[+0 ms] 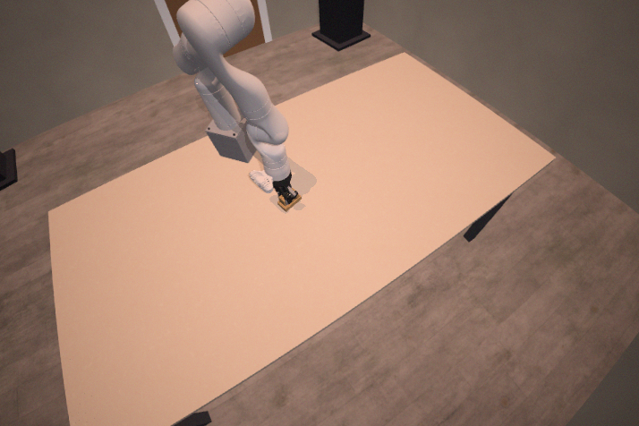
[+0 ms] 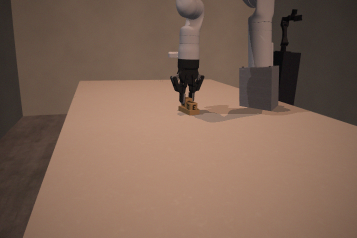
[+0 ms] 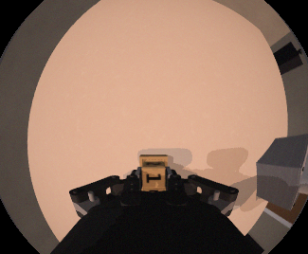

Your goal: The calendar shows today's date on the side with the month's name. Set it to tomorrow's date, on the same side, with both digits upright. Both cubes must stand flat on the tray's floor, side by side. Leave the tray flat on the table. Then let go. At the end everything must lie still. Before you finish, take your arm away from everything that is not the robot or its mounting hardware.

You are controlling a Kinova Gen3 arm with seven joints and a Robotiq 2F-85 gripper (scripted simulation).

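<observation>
My hand is 4 cm above the wooden tray and 2 cm to the right of it.
</observation>
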